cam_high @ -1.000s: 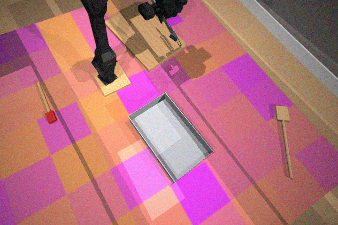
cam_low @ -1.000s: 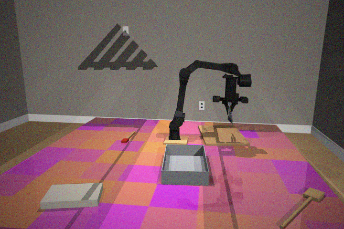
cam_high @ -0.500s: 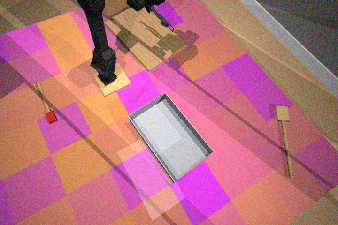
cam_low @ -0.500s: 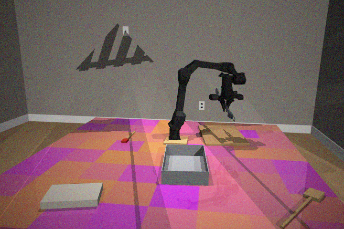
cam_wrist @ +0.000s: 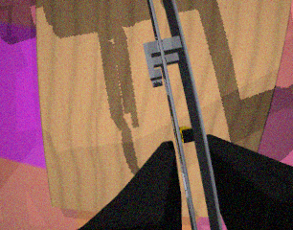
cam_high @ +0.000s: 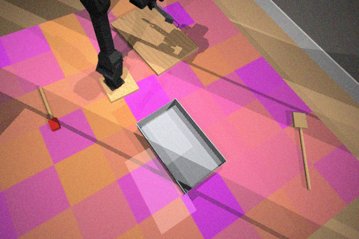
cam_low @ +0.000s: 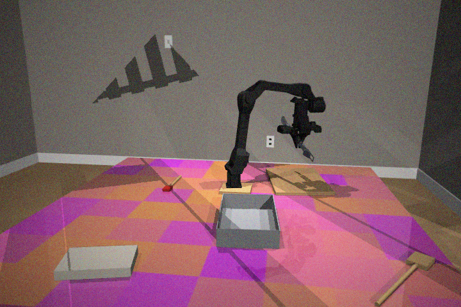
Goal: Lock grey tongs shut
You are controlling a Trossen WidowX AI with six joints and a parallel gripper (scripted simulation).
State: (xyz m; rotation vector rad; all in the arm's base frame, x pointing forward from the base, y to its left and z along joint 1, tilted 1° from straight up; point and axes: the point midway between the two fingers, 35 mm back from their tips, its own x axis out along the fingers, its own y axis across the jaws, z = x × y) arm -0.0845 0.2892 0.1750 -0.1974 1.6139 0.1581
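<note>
Now: the wooden board 15 cm below my gripper tip. From my gripper tip the other things lie so: grey roasting tin 47 cm ahead, 26 cm to the right, 13 cm below; then red-headed tool 4 cm ahead, 55 cm to the right, 15 cm below; then flat white block 70 cm ahead, 67 cm to the right, 14 cm below.
</note>
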